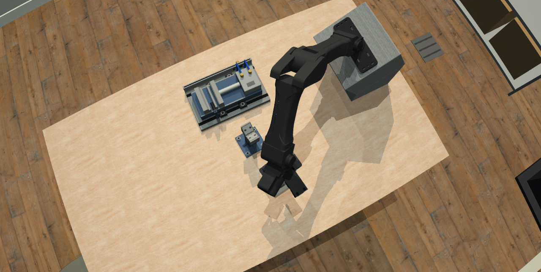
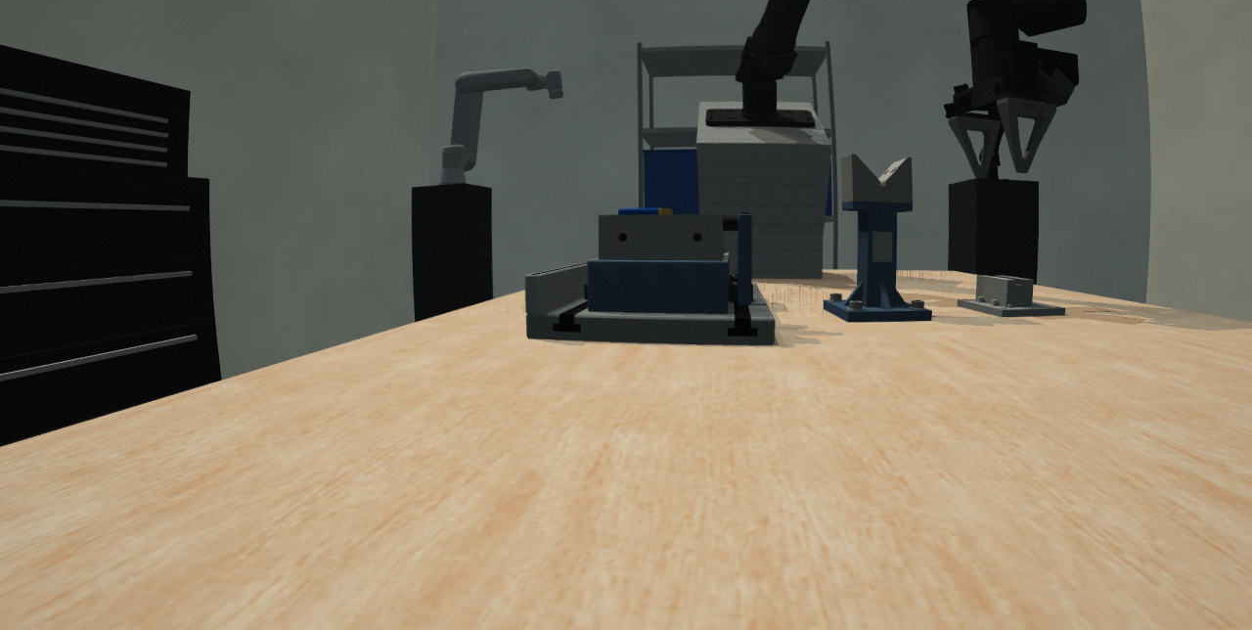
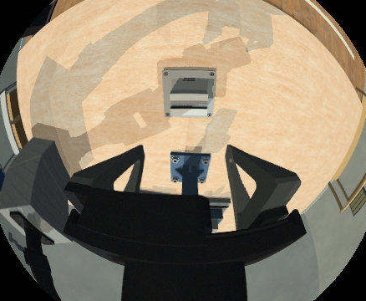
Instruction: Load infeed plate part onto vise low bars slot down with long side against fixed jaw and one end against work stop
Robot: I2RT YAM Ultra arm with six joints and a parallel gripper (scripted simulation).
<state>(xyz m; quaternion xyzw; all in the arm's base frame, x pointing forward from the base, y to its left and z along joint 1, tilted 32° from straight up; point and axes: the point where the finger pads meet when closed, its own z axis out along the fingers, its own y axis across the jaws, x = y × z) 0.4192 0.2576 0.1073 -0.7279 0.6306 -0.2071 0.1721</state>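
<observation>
The part is 13 cm below my hand and 1 cm to the left of it. Round my hand: work stop rod: 33 cm to the right, 11 cm ahead, 7 cm below; air cylinder: 37 cm to the right, 8 cm below, 5 cm behind; infeed plate: 16 cm below, 1 cm to the left.
</observation>
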